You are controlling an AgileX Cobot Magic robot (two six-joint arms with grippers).
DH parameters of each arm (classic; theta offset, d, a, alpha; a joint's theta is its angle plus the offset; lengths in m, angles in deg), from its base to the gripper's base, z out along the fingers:
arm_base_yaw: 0 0.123 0 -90
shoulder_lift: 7.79 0 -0.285 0
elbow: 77.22 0 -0.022 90
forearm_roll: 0 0.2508 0 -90
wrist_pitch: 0 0 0.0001 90
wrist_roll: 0 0.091 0 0
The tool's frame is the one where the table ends.
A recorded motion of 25 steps. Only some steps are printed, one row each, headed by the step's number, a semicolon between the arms.
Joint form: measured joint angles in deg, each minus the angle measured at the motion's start. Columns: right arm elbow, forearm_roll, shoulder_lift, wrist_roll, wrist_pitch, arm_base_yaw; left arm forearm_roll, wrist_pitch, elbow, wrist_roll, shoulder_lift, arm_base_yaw.
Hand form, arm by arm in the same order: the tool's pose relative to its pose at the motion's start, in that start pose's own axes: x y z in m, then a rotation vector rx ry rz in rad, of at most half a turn. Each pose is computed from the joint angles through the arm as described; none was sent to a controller.
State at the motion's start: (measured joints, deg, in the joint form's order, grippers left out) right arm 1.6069 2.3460 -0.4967 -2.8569 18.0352 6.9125; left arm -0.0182 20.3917 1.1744 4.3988 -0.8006 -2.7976
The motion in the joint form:
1: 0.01 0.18 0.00 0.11 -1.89 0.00; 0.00 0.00 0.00 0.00 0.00 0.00
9: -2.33 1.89 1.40 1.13 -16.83 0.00; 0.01 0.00 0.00 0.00 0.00 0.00
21: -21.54 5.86 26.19 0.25 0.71 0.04; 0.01 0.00 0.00 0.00 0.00 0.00
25: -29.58 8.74 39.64 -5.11 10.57 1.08; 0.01 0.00 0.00 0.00 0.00 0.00
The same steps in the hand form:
1: -0.0029 -0.0001 0.0000 0.0007 -0.0328 0.0049; 0.0000 0.0000 0.0000 0.0000 0.0000 0.0000
9: -0.0384 -0.0013 -0.0067 0.0059 -0.3099 0.0521; 0.0000 0.0000 0.0000 -0.0001 0.0000 0.0002
21: -0.1011 0.0017 0.0208 -0.0303 0.0920 0.1035; 0.0000 0.0000 0.0000 -0.0001 0.0000 0.0002
25: -0.1151 0.0078 0.0510 -0.0924 0.3535 0.0525; 0.0000 0.0000 0.0000 -0.0001 0.0000 0.0002

